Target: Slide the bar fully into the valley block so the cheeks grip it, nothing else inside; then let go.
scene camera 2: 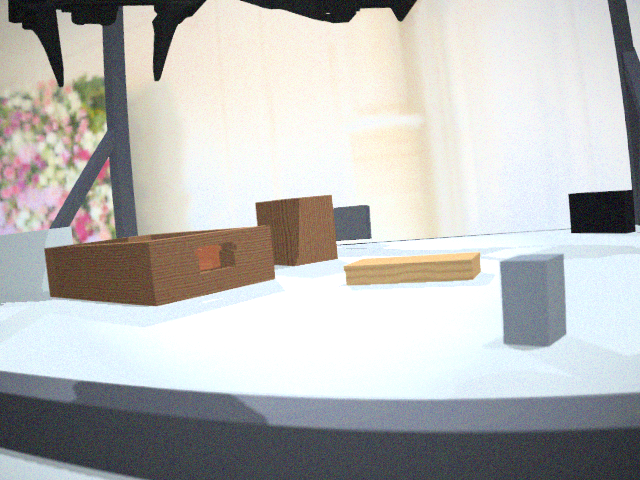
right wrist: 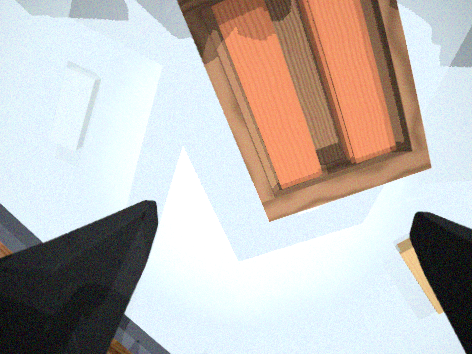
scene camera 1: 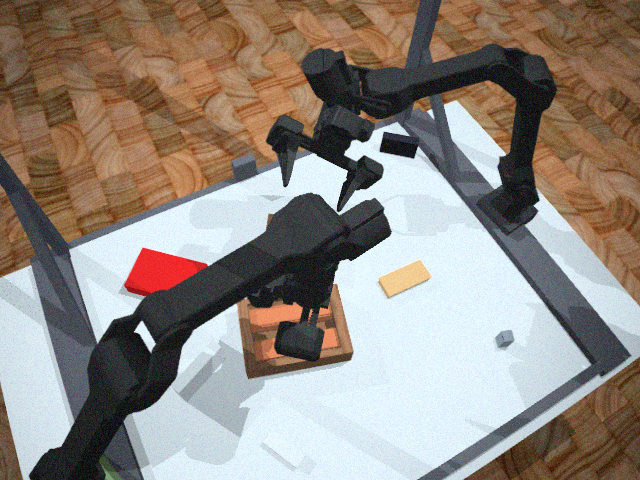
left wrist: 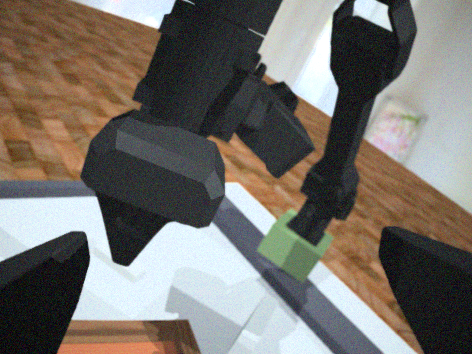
Observation:
My left gripper is open, with nothing in its grasp. My right gripper is open and holds nothing. A light wooden bar, a dark block and a red flat block rest on the table. I also see a valley block.
My left gripper shows as well in the left wrist view. My right gripper also shows in the right wrist view, in scene camera 1 and in the left wrist view.

